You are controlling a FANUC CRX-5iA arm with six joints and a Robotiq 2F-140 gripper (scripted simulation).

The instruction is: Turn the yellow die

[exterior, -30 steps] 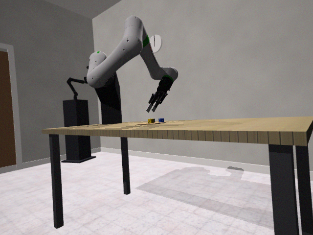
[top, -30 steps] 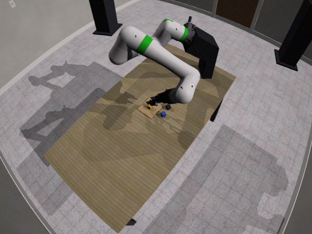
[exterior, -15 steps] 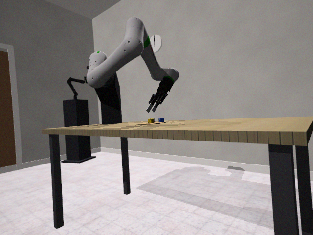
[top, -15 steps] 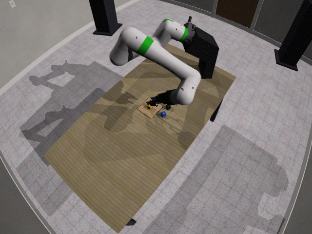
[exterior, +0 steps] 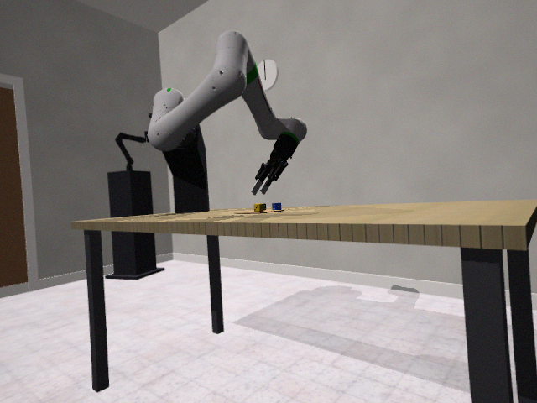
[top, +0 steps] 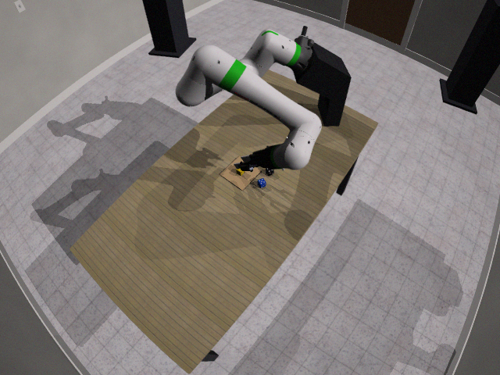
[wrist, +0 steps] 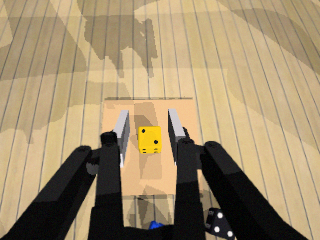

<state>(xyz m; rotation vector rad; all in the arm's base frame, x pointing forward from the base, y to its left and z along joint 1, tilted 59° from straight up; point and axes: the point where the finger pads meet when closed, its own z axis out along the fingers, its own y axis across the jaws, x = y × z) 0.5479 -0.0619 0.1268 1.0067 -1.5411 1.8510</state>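
The yellow die lies 80 mm below my hand, 20 mm to the right of it and 10 mm behind it. The rest, counted from my hand: tan mat: 100 mm below, 20 mm to the right, 10 mm behind; black die: 110 mm to the left, 90 mm below, 50 mm behind; blue die: 100 mm to the left, 90 mm below, 20 mm ahead.
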